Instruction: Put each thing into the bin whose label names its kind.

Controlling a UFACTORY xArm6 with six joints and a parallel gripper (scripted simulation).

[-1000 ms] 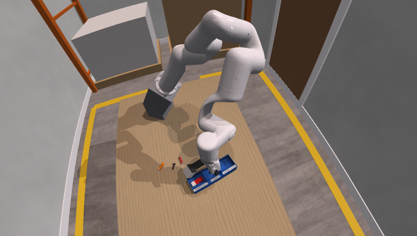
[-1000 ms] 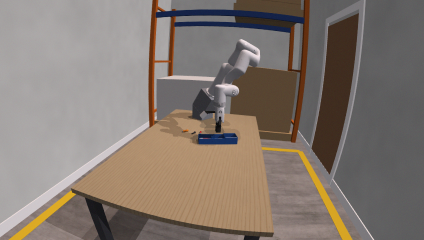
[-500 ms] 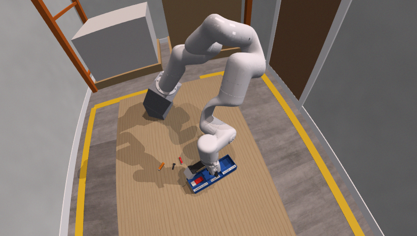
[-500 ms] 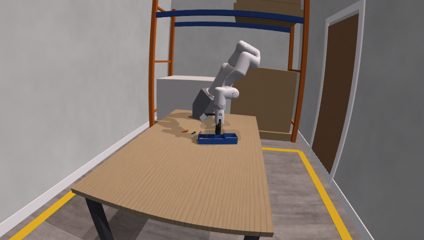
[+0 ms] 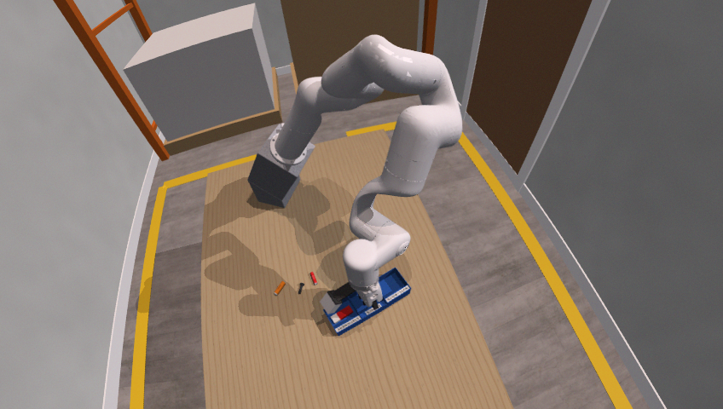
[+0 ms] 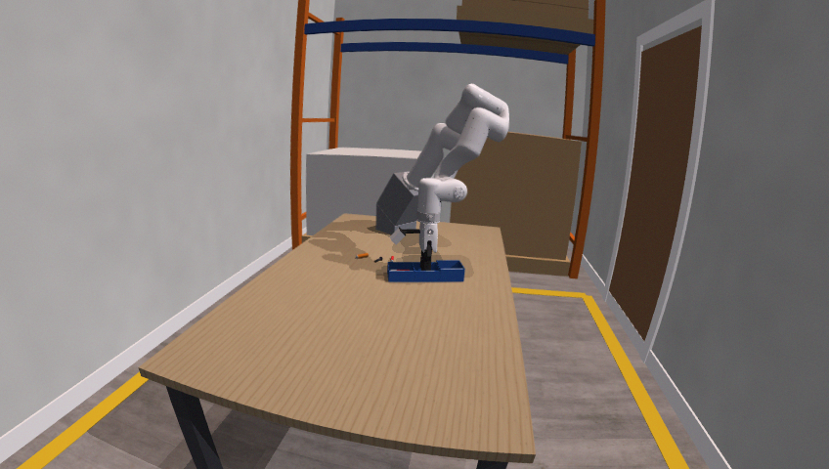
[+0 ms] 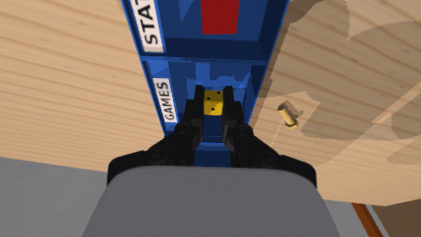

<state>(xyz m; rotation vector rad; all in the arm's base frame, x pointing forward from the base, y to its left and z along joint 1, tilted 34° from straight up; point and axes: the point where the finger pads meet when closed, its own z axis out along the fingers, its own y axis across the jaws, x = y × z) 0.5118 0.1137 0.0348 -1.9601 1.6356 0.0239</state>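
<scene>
The brass bolt is 100 mm behind my hand, 20 mm to the left of it and 40 mm below it. From my hand the other things lie so: red battery 120 mm behind, 140 mm to the right, 40 mm below; eraser 20 mm ahead, 90 mm to the right, 30 mm below; yellow die 10 mm below.
</scene>
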